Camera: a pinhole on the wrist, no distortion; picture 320 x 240 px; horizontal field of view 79.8 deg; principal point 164.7 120.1 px. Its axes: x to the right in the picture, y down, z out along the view. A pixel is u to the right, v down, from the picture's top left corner.
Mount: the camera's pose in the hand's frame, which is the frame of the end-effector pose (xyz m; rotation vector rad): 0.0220 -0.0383 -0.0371 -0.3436 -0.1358 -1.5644
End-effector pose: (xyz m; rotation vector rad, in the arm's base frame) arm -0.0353 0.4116 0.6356 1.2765 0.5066 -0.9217
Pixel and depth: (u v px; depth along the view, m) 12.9 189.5 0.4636
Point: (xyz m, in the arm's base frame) 0.4215 0.0896 0.7751
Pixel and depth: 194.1 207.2 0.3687
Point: 0.0593 0.0481 0.5379
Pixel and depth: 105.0 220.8 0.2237
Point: 0.1109 0.2313 0.5952
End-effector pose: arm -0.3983 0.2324 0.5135 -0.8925 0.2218 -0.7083
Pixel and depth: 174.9 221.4 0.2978
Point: -0.1150 0.2498 0.6553
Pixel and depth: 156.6 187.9 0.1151
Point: -0.3104 0.2233 0.5626
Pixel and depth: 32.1 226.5 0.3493
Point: 0.0228 0.3120 0.4369
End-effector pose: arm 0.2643 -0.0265 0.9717 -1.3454 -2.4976 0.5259
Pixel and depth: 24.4 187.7 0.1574
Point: 0.2728 0.1006 0.8635
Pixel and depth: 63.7 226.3 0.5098
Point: 0.2109 0.4022 0.5399
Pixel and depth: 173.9 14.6 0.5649
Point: 0.2532 -0.2520 0.4203
